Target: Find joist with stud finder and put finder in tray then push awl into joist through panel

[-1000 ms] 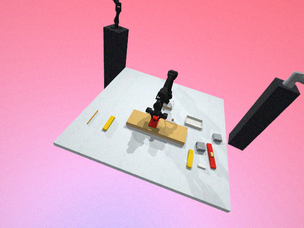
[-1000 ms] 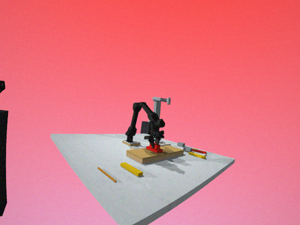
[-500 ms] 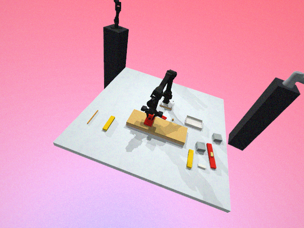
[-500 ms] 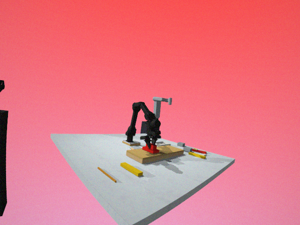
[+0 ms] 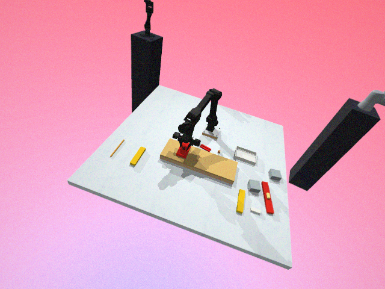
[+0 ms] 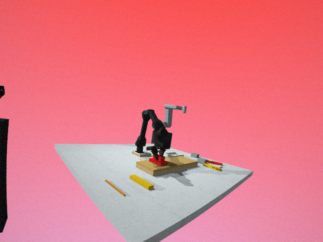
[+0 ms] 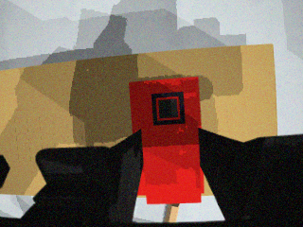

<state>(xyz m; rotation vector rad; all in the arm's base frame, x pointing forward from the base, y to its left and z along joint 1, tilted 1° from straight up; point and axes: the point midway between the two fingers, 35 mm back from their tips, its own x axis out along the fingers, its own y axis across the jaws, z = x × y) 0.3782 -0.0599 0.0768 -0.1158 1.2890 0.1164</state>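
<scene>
Now: gripper tip 28 cm past the white tray, 40 cm to the right of it and 5 cm above it. The rest, counted from my gripper tip: awl 19 cm behind, 2 cm to the right, 6 cm below; then red-handled tool 18 cm behind, 6 cm to the left, 6 cm below; then red stud finder 1 cm ahead, 2 cm above.
</scene>
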